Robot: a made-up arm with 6 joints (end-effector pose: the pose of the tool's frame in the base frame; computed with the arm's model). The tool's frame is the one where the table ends. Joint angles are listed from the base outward.
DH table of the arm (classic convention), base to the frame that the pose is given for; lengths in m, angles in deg. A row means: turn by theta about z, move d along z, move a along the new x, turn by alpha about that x. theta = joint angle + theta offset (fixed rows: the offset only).
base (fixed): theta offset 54.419; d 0; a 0.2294; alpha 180
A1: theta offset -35.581; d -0.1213; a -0.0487; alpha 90
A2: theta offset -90; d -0.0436; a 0.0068; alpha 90
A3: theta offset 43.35; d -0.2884; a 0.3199; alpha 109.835
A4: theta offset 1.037; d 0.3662; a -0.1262; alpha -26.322
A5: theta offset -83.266; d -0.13; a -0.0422; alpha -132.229
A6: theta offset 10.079; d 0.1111; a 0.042; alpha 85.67
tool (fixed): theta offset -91.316; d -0.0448; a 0; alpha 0
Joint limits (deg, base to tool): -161..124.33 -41.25..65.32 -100.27..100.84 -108.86..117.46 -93.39..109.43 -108.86..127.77
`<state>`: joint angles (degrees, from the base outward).
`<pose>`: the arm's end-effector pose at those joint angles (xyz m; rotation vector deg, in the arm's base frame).
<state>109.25 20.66 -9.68 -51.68 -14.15 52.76</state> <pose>0.4402 0.0586 0.2585 -79.34 125.35 -99.45</pose>
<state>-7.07 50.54 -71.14 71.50 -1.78 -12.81</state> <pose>0.4000 0.6866 -0.0233 36.07 77.29 -29.61</pose>
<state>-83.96 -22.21 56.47 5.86 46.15 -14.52</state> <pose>-0.1907 0.0125 0.3408 93.49 -13.89 114.44</pose>
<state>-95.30 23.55 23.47 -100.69 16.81 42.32</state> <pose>-0.1032 0.0033 0.2706 -31.84 -97.43 -12.71</pose>
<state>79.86 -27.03 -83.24 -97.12 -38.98 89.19</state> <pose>0.3560 -0.1032 0.3647 110.58 -139.39 -16.60</pose>
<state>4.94 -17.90 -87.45 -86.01 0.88 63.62</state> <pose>0.4795 0.3076 0.2994 -119.67 43.59 35.75</pose>
